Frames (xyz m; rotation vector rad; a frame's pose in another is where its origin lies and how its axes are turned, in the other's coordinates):
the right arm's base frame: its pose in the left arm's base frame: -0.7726 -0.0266 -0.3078 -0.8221 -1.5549 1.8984
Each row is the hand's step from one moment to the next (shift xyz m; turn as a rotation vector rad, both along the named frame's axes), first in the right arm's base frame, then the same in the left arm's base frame.
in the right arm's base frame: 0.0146 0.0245 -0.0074 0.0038 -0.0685 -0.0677
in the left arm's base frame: -0.0050 0.0111 -0.0268 0.0503 0.0592 0.0570
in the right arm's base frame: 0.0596 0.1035 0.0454 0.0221 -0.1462 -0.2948
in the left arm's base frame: -0.0768 -0.0043 -0.1020 0.2103 0.2342 0.0983
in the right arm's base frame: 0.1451 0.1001 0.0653 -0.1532 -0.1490 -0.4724
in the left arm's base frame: -0.1484 0.0466 -0.1056 0.4595 0.2204 0.0955
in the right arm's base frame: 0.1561 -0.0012 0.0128 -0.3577 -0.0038 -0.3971
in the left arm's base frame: -0.1132 0.1073 -0.0150 0.5343 -0.0060 -0.0127
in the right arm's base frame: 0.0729 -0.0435 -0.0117 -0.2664 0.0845 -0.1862
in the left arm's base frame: -0.0382 0.0694 0.0326 0.3132 -0.0915 -0.0793
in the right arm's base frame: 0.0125 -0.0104 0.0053 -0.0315 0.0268 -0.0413
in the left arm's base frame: -0.0119 0.0077 0.0095 0.0509 -0.0014 -0.0287
